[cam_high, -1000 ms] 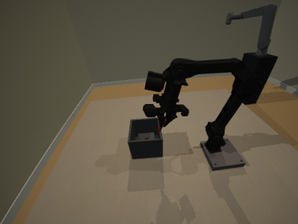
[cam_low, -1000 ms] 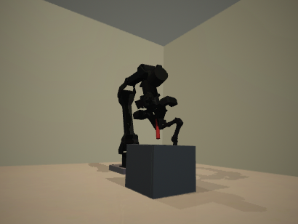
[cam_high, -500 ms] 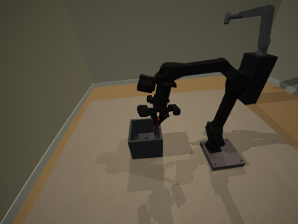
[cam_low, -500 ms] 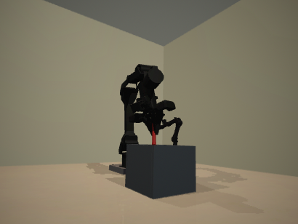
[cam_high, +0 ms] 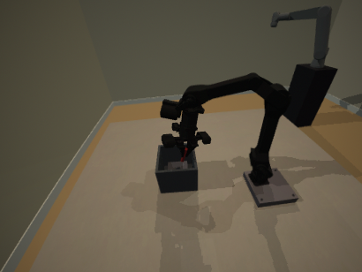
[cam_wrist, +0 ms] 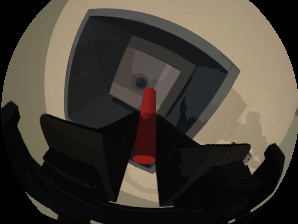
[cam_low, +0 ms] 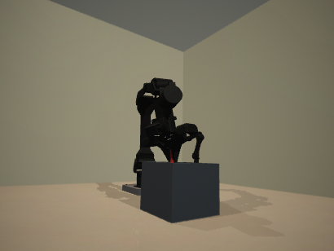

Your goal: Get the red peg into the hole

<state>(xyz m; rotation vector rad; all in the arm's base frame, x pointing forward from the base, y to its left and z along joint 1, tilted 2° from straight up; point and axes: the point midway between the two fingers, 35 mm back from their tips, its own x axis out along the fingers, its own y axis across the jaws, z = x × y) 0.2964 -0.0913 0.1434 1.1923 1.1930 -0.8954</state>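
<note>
My gripper tip is now right at the red peg. Round my gripper tip: grey plate: 3 cm ahead, 1 cm to the right, 9 cm below.
</note>
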